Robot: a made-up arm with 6 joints. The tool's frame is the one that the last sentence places.
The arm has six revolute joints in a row. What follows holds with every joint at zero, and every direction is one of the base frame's.
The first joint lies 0.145 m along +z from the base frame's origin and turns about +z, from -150 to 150 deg.
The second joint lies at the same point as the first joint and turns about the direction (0.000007, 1, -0.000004), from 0 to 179.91 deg.
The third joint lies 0.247 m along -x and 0.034 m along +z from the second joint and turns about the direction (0.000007, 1, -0.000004), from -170 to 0 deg.
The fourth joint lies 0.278 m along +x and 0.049 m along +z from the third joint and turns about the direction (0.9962, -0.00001, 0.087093), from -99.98 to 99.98 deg.
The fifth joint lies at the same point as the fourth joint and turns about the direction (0.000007, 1, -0.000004), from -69.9 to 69.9 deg.
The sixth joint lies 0.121 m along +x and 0.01 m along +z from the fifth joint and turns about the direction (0.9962, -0.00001, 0.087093), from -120 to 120 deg.
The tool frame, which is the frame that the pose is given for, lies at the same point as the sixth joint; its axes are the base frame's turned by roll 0, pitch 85 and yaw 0 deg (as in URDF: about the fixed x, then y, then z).
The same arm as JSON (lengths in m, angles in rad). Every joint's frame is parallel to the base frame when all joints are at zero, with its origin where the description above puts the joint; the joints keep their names.
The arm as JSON. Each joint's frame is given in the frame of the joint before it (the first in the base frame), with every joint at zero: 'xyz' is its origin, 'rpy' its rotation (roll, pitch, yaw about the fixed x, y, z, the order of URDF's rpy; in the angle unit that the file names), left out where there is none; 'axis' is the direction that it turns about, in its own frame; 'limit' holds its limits. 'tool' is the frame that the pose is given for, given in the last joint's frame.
{"units": {"length": "m", "angle": "rad"}, "joints": [
  {"name": "joint 1", "type": "revolute", "origin": {"xyz": [0.0, 0.0, 0.145]}, "axis": "+z", "limit": {"lower": -2.618, "upper": 2.618}},
  {"name": "joint 2", "type": "revolute", "origin": {"xyz": [0.0, 0.0, 0.0]}, "axis": "+y", "limit": {"lower": 0.0, "upper": 3.14}},
  {"name": "joint 3", "type": "revolute", "origin": {"xyz": [-0.247, 0.0, 0.034]}, "axis": "+y", "limit": {"lower": -2.9671, "upper": 0.0}},
  {"name": "joint 4", "type": "revolute", "origin": {"xyz": [0.278, 0.0, 0.049]}, "axis": [0.9962, 0.0, 0.0871], "limit": {"lower": -1.745, "upper": 1.745}},
  {"name": "joint 5", "type": "revolute", "origin": {"xyz": [0.0, 0.0, 0.0]}, "axis": "+y", "limit": {"lower": -1.22, "upper": 1.22}},
  {"name": "joint 6", "type": "revolute", "origin": {"xyz": [0.121, 0.0, 0.01]}, "axis": [0.9962, 0.0, 0.0871], "limit": {"lower": -2.0944, "upper": 2.0944}}
], "tool": {"origin": {"xyz": [0.0, 0.0, 0.0], "rpy": [0.0, 1.4835, 0.0]}}}

